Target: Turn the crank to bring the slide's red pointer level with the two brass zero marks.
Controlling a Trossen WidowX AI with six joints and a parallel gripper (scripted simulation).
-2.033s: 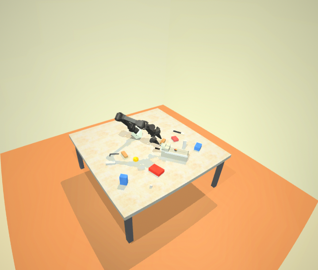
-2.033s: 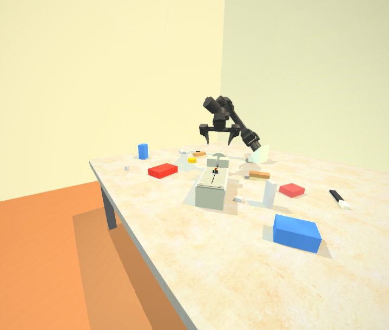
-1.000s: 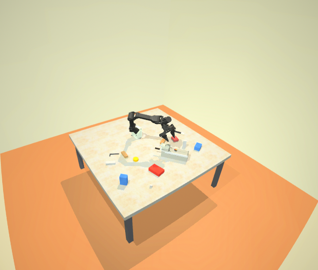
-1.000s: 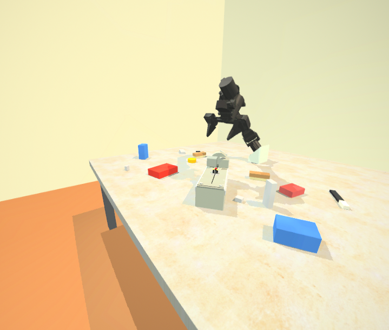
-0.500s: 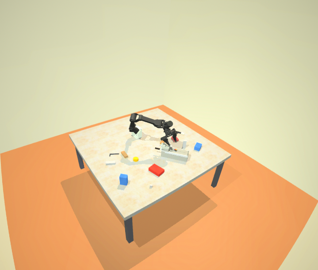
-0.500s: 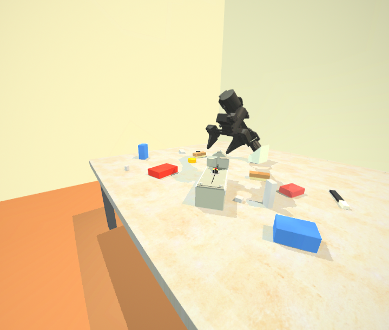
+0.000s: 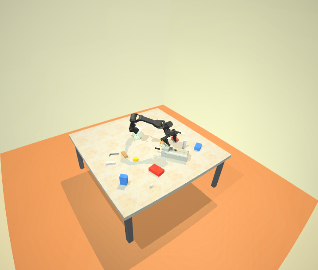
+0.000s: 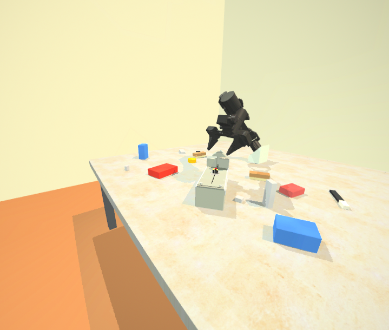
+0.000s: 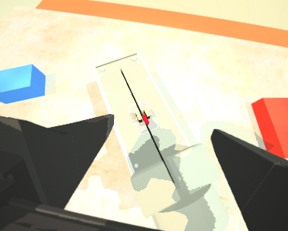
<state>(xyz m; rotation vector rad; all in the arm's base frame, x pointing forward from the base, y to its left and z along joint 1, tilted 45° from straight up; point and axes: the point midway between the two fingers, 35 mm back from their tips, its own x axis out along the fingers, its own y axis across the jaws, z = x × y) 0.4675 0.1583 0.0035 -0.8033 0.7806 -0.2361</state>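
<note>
The crank is 10 cm behind my gripper tip, 8 cm to the right of it and 7 cm below it. From my gripper tip the other things lie so: brown crank handle: 11 cm behind, 10 cm to the right, 8 cm below; then red pointer: 6 cm below, 2 cm to the left, 2 cm ahead; then small red block: 22 cm to the left, 20 cm behind, 13 cm below.
</note>
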